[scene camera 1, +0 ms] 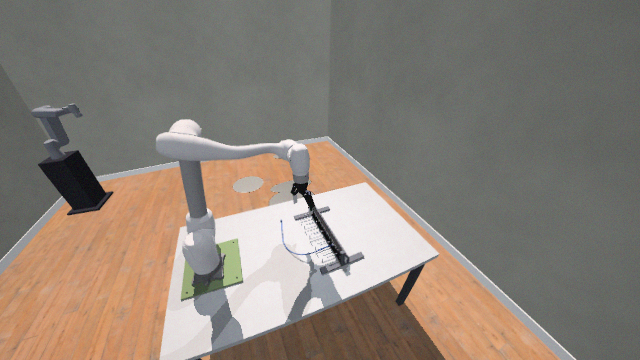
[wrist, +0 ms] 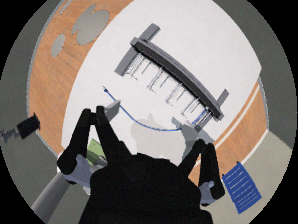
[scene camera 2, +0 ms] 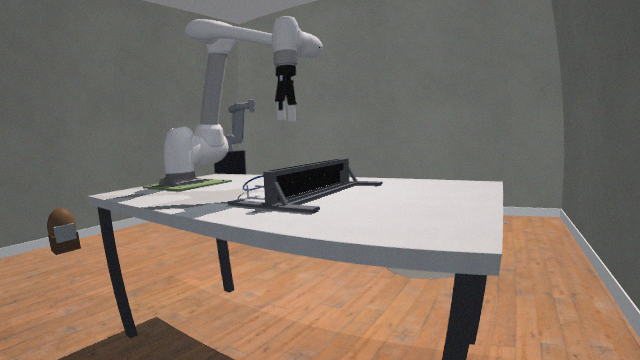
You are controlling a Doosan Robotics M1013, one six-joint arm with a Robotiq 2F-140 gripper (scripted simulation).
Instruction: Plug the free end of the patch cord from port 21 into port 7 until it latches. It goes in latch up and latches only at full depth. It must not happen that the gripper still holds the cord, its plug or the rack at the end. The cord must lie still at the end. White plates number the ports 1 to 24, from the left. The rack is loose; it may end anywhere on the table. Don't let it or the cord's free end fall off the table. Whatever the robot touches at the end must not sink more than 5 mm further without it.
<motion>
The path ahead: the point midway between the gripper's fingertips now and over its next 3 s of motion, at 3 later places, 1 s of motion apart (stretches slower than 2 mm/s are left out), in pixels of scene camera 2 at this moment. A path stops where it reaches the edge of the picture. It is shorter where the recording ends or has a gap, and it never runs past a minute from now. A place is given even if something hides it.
My gripper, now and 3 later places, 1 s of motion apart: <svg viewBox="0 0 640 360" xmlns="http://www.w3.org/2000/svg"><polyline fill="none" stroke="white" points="286,120 292,158 295,162 308,142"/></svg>
</motion>
